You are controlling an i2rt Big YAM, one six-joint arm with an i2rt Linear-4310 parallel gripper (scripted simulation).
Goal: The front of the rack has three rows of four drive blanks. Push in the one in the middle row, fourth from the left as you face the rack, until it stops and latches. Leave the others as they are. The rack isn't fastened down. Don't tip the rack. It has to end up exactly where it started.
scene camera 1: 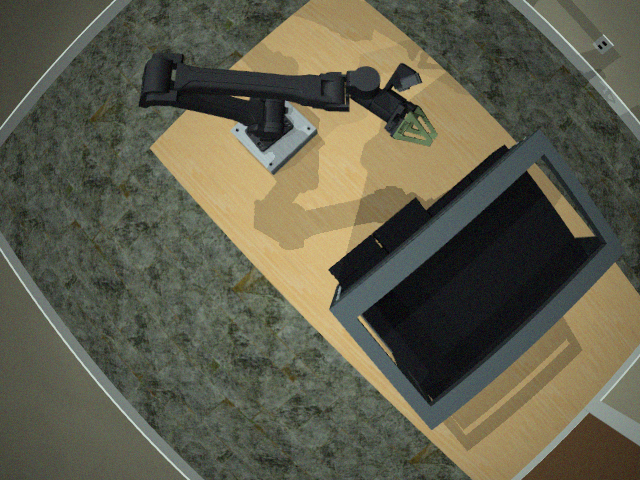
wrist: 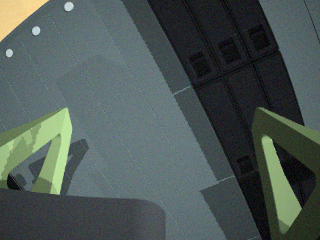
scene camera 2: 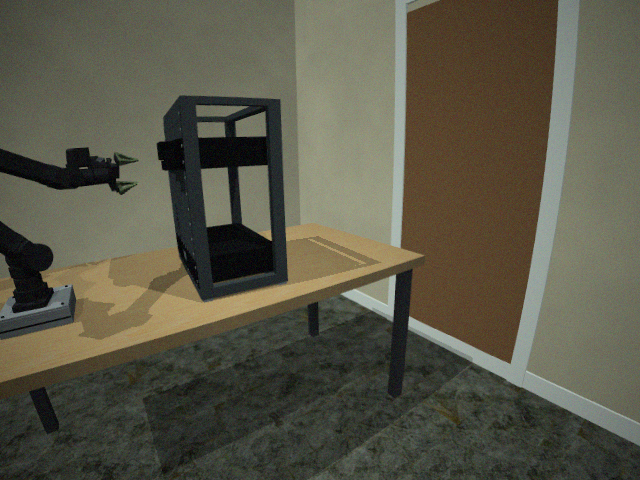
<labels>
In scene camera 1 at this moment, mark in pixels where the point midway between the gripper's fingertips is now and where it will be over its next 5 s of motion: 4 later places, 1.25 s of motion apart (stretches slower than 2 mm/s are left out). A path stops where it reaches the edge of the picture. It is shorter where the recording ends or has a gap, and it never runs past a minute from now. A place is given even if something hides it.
The gripper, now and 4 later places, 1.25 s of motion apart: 434, 140; 400, 145; 361, 150; 335, 154; 315, 161
</labels>
